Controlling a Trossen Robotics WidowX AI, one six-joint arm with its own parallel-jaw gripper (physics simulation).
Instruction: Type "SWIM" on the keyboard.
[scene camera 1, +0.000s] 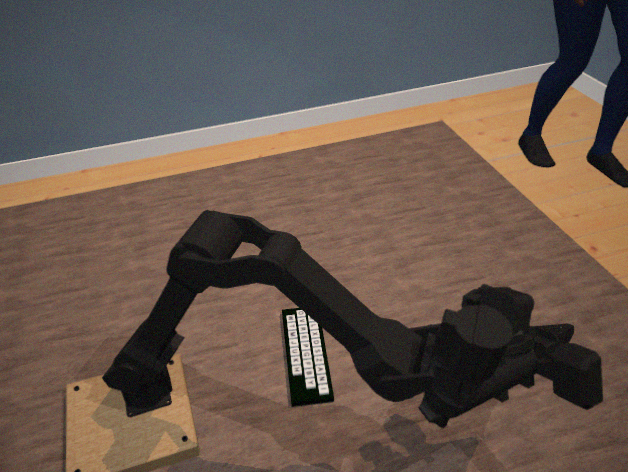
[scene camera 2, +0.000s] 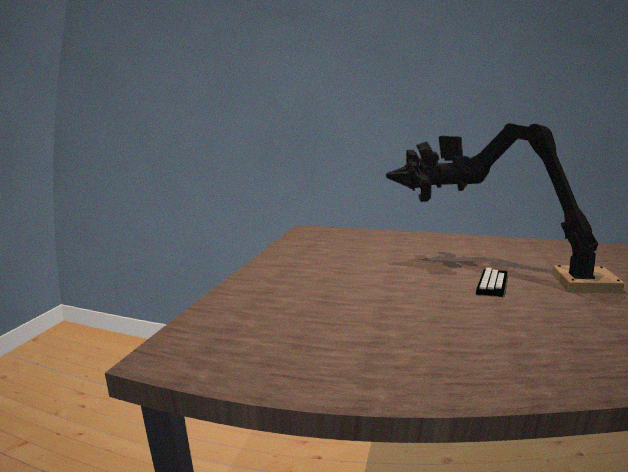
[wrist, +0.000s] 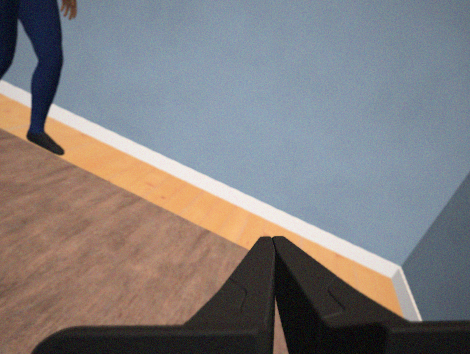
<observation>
In view: my gripper (scene camera 1: 571, 328) and a keyboard (scene camera 1: 310, 382).
My gripper shows as well in scene camera 2 (scene camera 2: 386, 175) and in the wrist view (wrist: 271, 248). The wrist view misses the keyboard: it is out of frame.
</observation>
